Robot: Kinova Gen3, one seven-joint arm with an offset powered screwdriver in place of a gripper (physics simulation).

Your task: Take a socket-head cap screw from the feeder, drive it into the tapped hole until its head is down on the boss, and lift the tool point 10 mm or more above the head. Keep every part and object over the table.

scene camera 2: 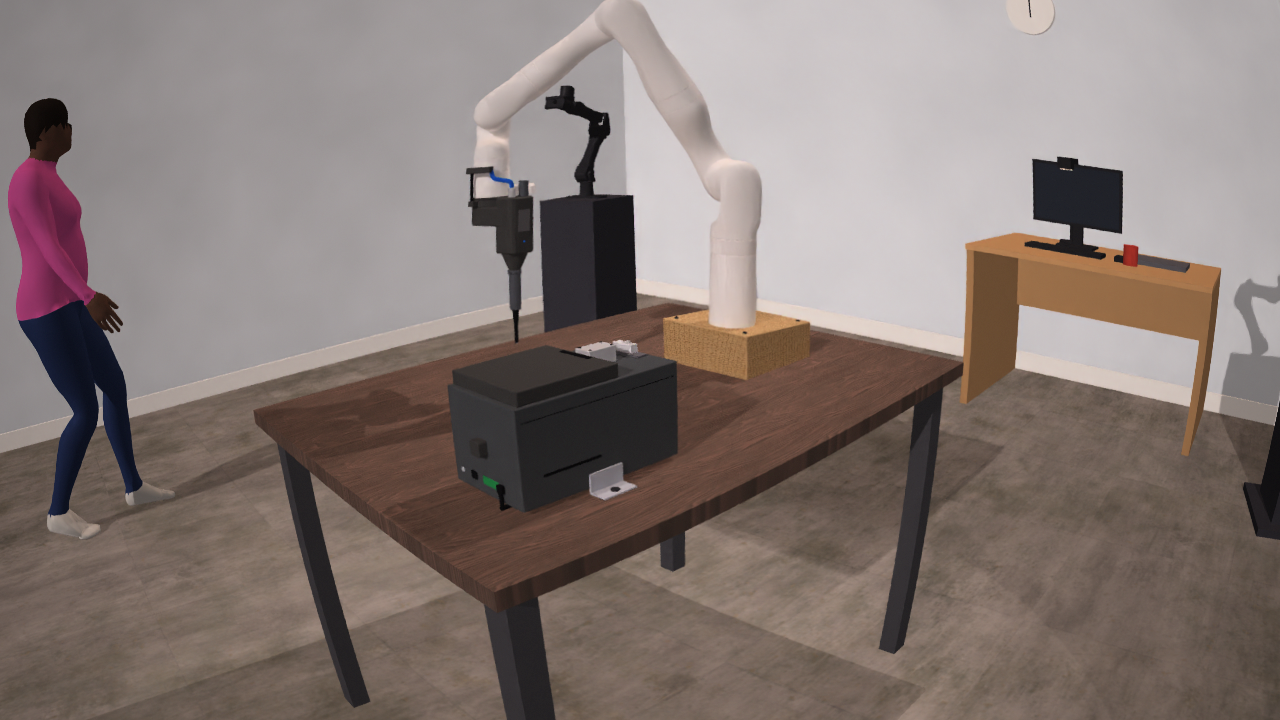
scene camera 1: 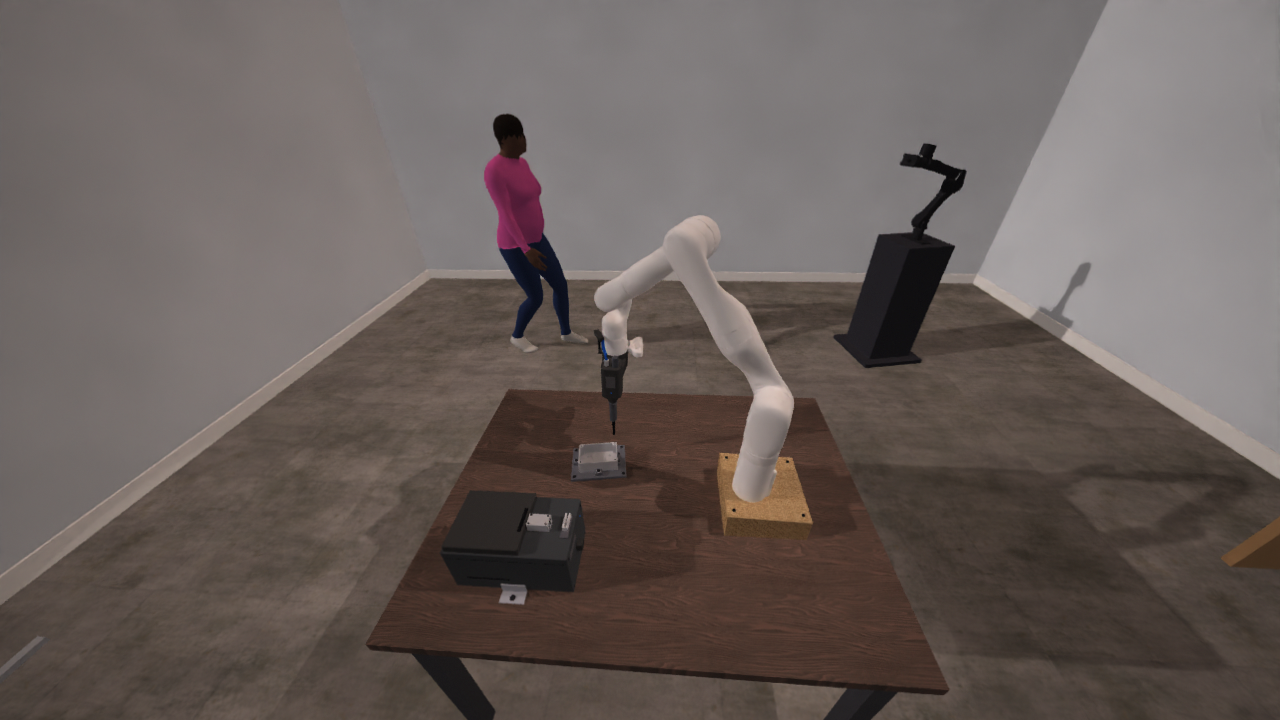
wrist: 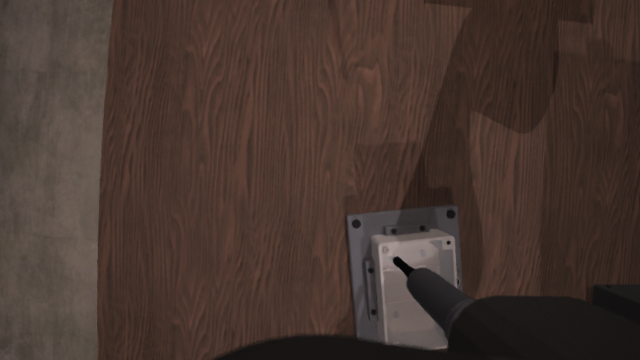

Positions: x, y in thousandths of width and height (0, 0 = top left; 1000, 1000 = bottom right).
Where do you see a black screw feeder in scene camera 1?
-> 425, 762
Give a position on a black screw feeder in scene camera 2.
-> At 500, 594
